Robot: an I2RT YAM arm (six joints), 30 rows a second.
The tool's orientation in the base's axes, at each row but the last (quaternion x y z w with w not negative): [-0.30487, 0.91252, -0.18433, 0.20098]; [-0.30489, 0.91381, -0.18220, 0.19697]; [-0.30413, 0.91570, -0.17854, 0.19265]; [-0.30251, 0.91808, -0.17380, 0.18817]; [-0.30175, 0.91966, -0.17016, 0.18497]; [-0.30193, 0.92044, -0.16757, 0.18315]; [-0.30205, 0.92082, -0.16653, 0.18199]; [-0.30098, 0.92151, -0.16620, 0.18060]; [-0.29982, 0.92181, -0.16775, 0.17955]
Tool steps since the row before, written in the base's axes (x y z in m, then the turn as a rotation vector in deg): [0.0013, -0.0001, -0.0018, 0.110, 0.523, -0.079]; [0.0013, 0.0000, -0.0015, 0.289, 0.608, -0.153]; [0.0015, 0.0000, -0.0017, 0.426, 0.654, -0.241]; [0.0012, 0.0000, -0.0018, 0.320, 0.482, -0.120]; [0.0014, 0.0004, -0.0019, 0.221, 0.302, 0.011]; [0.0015, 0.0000, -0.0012, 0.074, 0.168, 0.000]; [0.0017, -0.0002, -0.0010, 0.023, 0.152, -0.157]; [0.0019, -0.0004, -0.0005, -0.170, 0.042, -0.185]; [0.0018, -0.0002, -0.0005, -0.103, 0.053, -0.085]
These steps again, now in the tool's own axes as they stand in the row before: [-0.0004, 0.0001, 0.0022, -0.390, 0.373, 0.008]; [-0.0006, 0.0000, 0.0019, -0.557, 0.384, 0.138]; [-0.0007, 0.0000, 0.0022, -0.666, 0.390, 0.267]; [-0.0005, 0.0002, 0.0021, -0.509, 0.260, 0.150]; [-0.0008, 0.0004, 0.0022, -0.355, 0.116, 0.027]; [-0.0008, -0.0002, 0.0017, -0.159, 0.091, -0.001]; [-0.0009, -0.0006, 0.0017, -0.074, 0.170, 0.118]; [-0.0011, -0.0010, 0.0013, 0.145, 0.193, 0.081]; [-0.0011, -0.0008, 0.0013, 0.065, 0.127, 0.020]
